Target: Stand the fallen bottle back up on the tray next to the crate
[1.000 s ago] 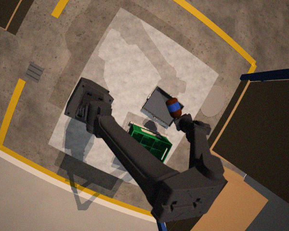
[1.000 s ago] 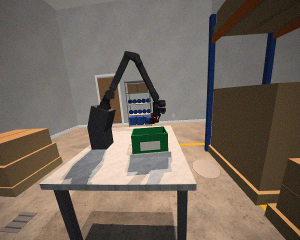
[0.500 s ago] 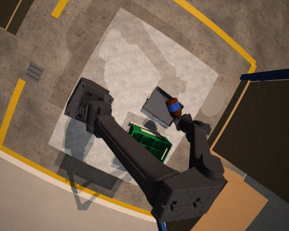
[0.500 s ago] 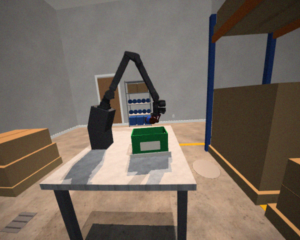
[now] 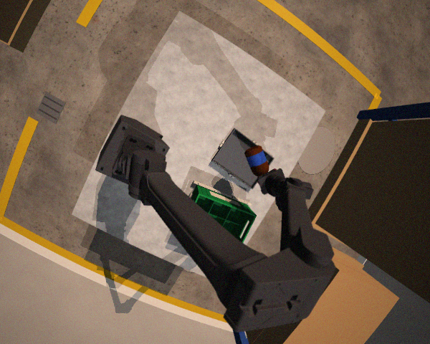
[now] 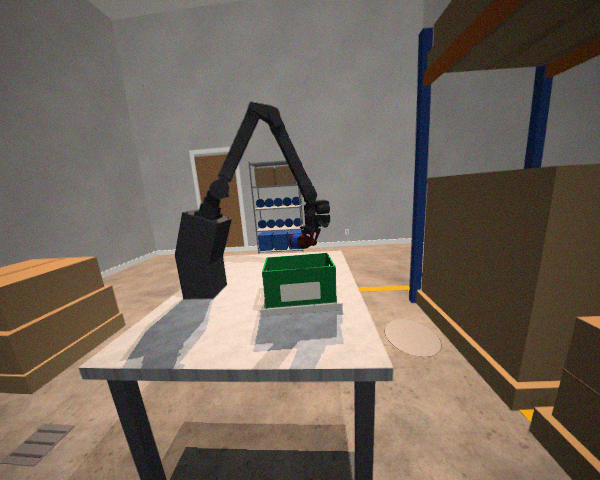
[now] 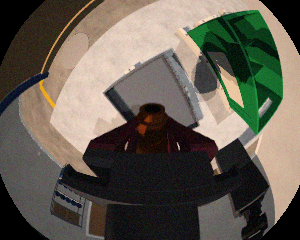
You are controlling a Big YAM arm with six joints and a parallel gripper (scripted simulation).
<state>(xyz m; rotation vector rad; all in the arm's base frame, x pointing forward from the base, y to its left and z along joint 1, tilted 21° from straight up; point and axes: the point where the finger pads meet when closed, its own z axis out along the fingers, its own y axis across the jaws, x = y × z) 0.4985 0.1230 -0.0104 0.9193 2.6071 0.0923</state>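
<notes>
Now: hand 4 cm past the brown bottle and 3 cm to the right of it. The rest, counted from my hand: green crate: 7 cm behind, 26 cm to the right, 10 cm below; then grey tray: 6 cm behind, 3 cm to the left, 17 cm below.
</notes>
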